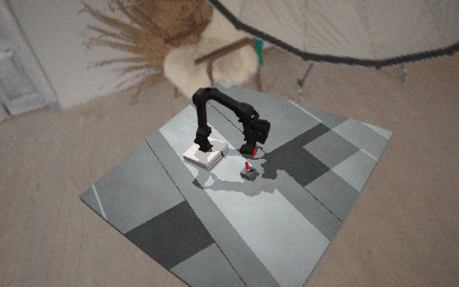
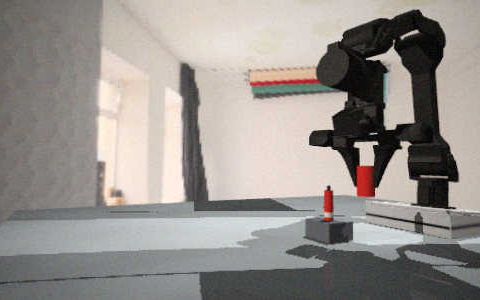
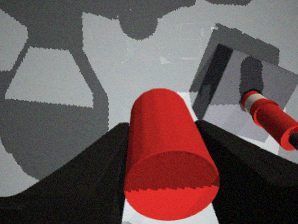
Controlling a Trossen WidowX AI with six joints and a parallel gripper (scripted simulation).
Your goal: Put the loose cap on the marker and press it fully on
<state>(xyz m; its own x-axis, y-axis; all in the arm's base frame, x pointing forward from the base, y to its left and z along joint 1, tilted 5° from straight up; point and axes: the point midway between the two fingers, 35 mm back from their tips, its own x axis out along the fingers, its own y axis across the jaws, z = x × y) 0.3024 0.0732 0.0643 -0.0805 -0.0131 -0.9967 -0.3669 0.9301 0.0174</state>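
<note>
Now: the grey holder block 8 cm below my gripper tip, 7 cm to the right of it and 1 cm ahead of it. Round my gripper tip: red cap 1 cm above.
</note>
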